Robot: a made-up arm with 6 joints.
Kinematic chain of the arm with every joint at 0, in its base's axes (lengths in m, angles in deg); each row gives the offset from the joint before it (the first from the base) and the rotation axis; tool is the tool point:
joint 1: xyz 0 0 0.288 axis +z
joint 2: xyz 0 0 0 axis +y
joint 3: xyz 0 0 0.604 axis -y
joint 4: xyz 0 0 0 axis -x
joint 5: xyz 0.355 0 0 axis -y
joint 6: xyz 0 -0.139 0 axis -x
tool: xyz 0 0 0
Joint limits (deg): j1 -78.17..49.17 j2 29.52..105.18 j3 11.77..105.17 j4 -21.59..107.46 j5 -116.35..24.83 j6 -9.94..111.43
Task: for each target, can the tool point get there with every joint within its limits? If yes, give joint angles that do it. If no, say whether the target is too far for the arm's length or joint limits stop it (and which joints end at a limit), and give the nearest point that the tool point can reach.
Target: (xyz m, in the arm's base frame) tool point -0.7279 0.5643 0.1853
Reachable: no: joint limits stop it (at a limit: joint 1, joint 2, joint 3, joint 4) | nearest point 0.4223 0.5525 -0.2324 | short by 1.224 m
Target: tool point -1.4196 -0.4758 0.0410
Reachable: no: too far | nearest point -0.0236 -0.5419 -0.2224 | short by 1.422 m
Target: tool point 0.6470 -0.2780 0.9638
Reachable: yes | joints -21.60 52.29 84.69 81.58 -12.24 43.69
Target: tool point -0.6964 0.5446 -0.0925
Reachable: no: joint limits stop it (at a limit: joint 1, joint 2, joint 3, joint 4) | nearest point 0.4223 0.5525 -0.2324 | short by 1.127 m
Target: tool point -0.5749 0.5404 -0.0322
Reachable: no: joint limits stop it (at a limit: joint 1, joint 2, joint 3, joint 4) | nearest point 0.4223 0.5525 -0.2324 | short by 1.017 m
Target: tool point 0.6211 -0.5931 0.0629
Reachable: yes | joints -36.15 86.11 26.23 35.95 -58.67 42.13
